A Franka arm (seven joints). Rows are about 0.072 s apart.
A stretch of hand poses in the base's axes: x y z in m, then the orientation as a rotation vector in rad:
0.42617, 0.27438, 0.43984, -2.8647, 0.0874, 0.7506
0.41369, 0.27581, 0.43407, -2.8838, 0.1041, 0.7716
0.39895, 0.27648, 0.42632, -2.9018, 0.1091, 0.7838
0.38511, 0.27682, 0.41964, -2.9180, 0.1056, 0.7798
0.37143, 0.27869, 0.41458, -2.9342, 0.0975, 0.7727
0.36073, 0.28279, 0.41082, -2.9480, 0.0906, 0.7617
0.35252, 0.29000, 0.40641, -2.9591, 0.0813, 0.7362
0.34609, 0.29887, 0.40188, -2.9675, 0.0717, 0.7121
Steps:
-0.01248, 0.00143, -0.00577, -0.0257, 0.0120, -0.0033
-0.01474, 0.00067, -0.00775, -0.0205, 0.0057, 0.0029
-0.01384, 0.00034, -0.00668, -0.0136, -0.0050, 0.0060
-0.01368, 0.00187, -0.00506, -0.0120, -0.0071, 0.0086
-0.01070, 0.00410, -0.00376, -0.0092, -0.0092, 0.0068
-0.00821, 0.00721, -0.00441, -0.0033, -0.0181, 0.0063
-0.00643, 0.00887, -0.00453, -0.0012, -0.0168, 0.0060

